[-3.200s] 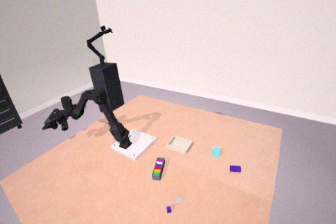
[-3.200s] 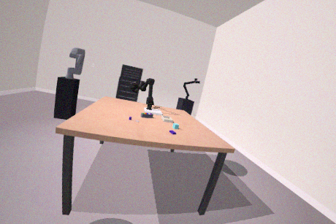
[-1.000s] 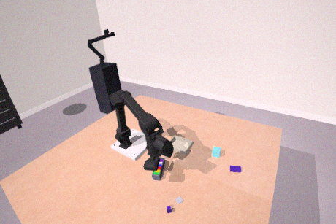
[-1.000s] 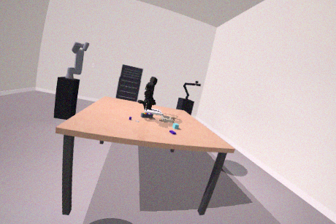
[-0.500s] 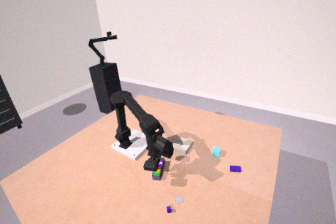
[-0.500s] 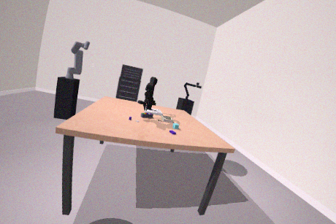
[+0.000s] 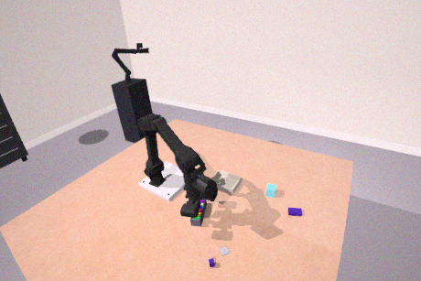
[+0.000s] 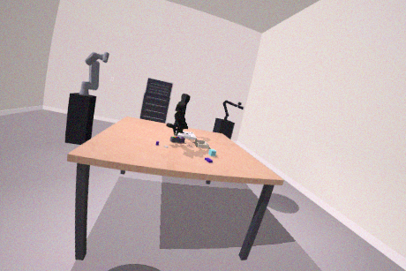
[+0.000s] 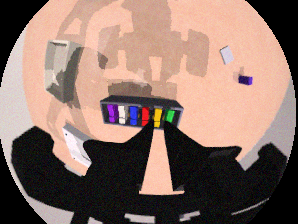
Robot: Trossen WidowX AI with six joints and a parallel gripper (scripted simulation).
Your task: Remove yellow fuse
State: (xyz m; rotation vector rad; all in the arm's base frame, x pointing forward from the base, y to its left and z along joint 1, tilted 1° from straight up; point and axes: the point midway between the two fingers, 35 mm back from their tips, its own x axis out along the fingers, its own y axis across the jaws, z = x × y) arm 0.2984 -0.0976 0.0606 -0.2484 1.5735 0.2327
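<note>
Now: gripper tip 3 cm above the yellow fuse. From my gripper tip the other things lie so: small purple piece: 15 cm ahead, 15 cm to the right, 4 cm below; then small grey tile: 16 cm ahead, 9 cm to the right, 5 cm below; then cream tray: 1 cm ahead, 25 cm to the left, 5 cm below.
</note>
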